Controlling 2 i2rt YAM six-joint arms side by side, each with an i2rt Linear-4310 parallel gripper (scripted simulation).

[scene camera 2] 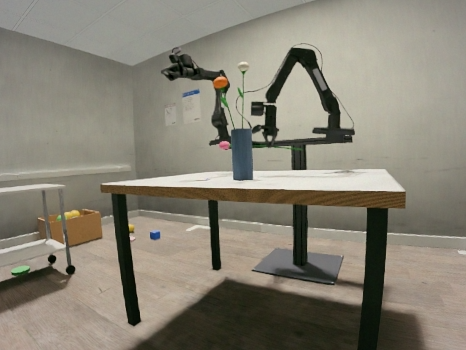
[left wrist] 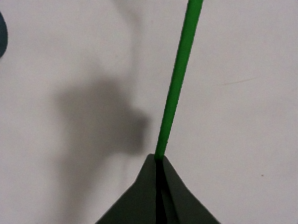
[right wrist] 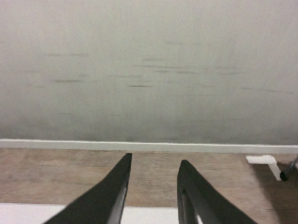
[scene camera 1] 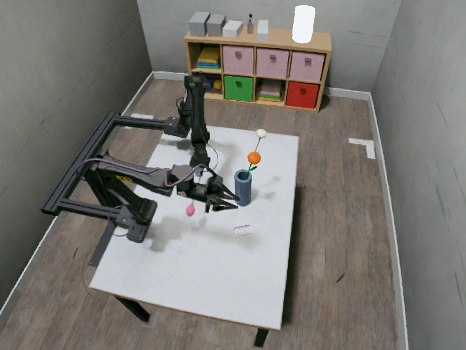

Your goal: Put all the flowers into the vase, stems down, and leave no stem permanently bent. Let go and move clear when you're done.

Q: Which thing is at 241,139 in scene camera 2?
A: A blue vase.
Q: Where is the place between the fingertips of my right gripper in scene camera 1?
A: At 239,203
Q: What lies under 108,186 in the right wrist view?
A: My right gripper.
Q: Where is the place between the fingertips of my left gripper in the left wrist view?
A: At 155,162
